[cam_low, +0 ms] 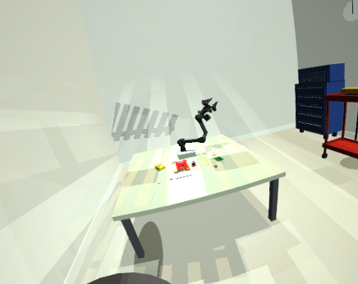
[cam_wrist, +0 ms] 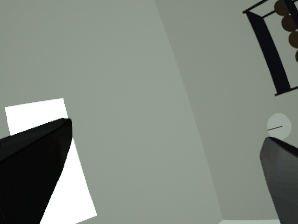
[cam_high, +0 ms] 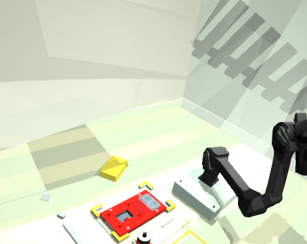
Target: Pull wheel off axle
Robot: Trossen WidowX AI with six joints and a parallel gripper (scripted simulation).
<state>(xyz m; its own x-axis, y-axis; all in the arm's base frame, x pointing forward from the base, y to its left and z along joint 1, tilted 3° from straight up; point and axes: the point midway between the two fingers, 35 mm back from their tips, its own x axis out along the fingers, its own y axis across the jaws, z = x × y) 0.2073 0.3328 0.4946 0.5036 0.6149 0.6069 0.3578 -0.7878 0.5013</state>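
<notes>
Now: the black tyre 150 mm ahead of my gripper tip, 360 mm to the right of it and 520 mm below it. Round my gripper tip: grey bar: 300 mm ahead, 490 mm to the right, 550 mm below; then yellow block: 670 mm to the right, 540 mm below.
</notes>
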